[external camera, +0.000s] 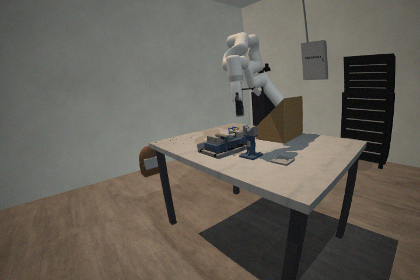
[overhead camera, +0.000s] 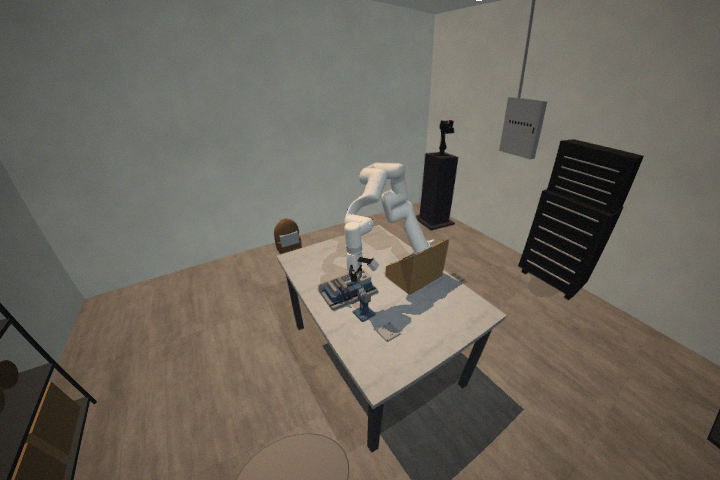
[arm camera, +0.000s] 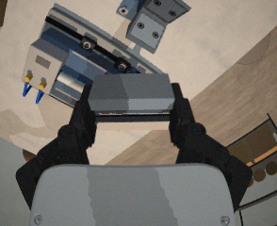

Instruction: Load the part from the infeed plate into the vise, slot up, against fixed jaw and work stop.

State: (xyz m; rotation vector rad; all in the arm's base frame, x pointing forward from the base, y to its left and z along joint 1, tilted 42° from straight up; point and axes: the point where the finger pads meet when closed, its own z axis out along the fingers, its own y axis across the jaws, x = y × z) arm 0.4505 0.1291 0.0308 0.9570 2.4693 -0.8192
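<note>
Right now my hand is 16 cm above the moving jaw, 14 cm to the left of it and 3 cm short of it. The rest, counted from my hand: air cylinder rod: 16 cm below, 14 cm to the right, 2 cm behind; then work stop: 15 cm below, 9 cm to the right, 6 cm ahead; then part: right at my hand.
</note>
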